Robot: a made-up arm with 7 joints. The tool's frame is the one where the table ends. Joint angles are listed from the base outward.
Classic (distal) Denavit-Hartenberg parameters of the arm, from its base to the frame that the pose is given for. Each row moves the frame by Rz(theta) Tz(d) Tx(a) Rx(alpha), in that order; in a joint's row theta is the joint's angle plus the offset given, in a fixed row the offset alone. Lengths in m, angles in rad.
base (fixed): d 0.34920; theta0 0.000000; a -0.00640; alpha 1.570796
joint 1: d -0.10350; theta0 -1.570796; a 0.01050; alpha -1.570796
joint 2: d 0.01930; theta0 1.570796; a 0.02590; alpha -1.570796
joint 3: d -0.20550; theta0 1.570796; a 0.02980; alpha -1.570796
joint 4: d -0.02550; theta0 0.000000; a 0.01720; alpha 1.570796
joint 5: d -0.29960; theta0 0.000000; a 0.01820; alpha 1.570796
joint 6: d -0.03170; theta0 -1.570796; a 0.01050; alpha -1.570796
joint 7: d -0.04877; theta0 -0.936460; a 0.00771; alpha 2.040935
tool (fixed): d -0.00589; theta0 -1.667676; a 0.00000; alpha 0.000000
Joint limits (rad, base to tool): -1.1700..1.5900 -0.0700..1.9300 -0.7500..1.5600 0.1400..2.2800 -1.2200..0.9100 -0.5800..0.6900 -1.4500..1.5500
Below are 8 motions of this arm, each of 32 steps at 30 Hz.
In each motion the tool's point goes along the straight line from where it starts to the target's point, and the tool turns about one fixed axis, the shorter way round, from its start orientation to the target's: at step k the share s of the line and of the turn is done. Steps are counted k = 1, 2, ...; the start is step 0. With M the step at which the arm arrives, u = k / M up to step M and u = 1 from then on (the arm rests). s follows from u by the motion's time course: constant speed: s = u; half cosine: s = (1 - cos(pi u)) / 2; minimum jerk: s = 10 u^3 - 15 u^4 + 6 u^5.
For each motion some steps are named. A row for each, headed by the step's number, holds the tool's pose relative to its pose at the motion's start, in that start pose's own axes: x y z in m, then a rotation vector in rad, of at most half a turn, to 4 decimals.
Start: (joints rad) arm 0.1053 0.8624 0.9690 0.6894 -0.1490 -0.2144 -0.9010
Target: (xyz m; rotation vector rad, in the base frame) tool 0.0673 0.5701 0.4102 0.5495 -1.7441 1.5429
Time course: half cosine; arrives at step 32
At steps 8, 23, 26, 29, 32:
8: 0.0225 0.0241 0.0016 -0.0345 -0.0267 0.1813
23: 0.1255 0.1345 0.0089 -0.1926 -0.1491 1.0119
26: 0.1407 0.1508 0.0099 -0.2159 -0.1671 1.1340
29: 0.1503 0.1611 0.0106 -0.2306 -0.1785 1.2116
32: 0.1536 0.1646 0.0108 -0.2357 -0.1824 1.2383

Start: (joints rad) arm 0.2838 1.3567 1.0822 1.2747 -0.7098 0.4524 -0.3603
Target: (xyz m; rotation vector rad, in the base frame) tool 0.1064 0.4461 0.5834 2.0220 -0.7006 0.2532
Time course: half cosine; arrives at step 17
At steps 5, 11, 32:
5: 0.0033 0.0009 0.0066 0.0184 -0.0905 -0.0230
11: 0.0122 0.0034 0.0240 0.0669 -0.3294 -0.0838
32: 0.0168 0.0046 0.0332 0.0926 -0.4556 -0.1159

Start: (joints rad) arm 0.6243 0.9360 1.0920 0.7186 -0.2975 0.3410 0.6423
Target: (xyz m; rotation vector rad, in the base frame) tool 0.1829 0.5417 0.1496 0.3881 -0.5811 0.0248
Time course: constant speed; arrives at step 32
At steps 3, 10, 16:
3: -0.0115 -0.0035 -0.0091 0.0332 0.0368 -0.0193
10: -0.0384 -0.0117 -0.0303 0.1107 0.1228 -0.0643
16: -0.0615 -0.0187 -0.0484 0.1770 0.1964 -0.1028

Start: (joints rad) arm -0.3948 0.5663 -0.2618 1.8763 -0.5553 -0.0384 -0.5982
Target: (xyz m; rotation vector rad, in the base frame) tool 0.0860 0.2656 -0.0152 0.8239 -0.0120 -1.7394
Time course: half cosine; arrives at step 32
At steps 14, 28, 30, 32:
14: -0.0784 -0.0425 0.0151 -0.1904 0.1672 -0.3279
28: -0.1873 -0.1016 0.0361 -0.4551 0.3996 -0.7838
30: -0.1928 -0.1046 0.0372 -0.4686 0.4114 -0.8070
32: -0.1947 -0.1056 0.0375 -0.4731 0.4154 -0.8148

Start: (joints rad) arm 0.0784 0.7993 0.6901 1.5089 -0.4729 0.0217 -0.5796
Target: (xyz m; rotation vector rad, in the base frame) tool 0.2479 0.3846 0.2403 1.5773 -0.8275 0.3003
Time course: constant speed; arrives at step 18
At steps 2, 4, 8, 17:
2: -0.0036 -0.0105 0.0037 0.0204 0.0256 0.0123
4: -0.0072 -0.0210 0.0075 0.0408 0.0512 0.0245
8: -0.0144 -0.0420 0.0150 0.0817 0.1023 0.0491
17: -0.0307 -0.0892 0.0318 0.1736 0.2174 0.1043

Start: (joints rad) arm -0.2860 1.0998 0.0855 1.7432 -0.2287 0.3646 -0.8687
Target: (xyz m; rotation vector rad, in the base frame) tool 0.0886 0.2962 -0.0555 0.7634 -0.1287 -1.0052
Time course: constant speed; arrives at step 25
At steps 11, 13, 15, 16, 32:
11: -0.0801 -0.1216 0.0433 -0.3391 0.0035 -0.1607
13: -0.0947 -0.1438 0.0512 -0.4007 0.0041 -0.1900
15: -0.1093 -0.1659 0.0590 -0.4623 0.0047 -0.2192
16: -0.1165 -0.1769 0.0630 -0.4932 0.0050 -0.2338
32: -0.1821 -0.2765 0.0984 -0.7706 0.0079 -0.3653

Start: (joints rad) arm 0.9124 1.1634 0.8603 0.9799 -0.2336 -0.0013 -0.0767
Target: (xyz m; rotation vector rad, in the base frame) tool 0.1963 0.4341 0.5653 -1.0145 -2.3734 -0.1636
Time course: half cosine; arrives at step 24
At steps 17, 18, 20, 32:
17: 0.0918 -0.0890 0.0057 -1.0907 -0.6672 1.0974
18: 0.0975 -0.0945 0.0060 -1.1574 -0.7080 1.1645
20: 0.1065 -0.1033 0.0066 -1.2651 -0.7739 1.2729
32: 0.1142 -0.1107 0.0071 -1.3560 -0.8295 1.3643

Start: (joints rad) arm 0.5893 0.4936 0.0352 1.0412 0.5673 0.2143 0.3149
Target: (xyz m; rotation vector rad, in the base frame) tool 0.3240 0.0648 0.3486 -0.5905 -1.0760 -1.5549
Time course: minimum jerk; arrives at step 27
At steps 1, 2, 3, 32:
1: 0.0001 -0.0001 0.0000 -0.0003 0.0000 -0.0003
2: 0.0004 -0.0009 -0.0003 -0.0020 0.0001 -0.0025
3: 0.0013 -0.0027 -0.0010 -0.0064 0.0004 -0.0081
32: 0.1103 -0.2372 -0.0826 -0.5587 0.0336 -0.6981

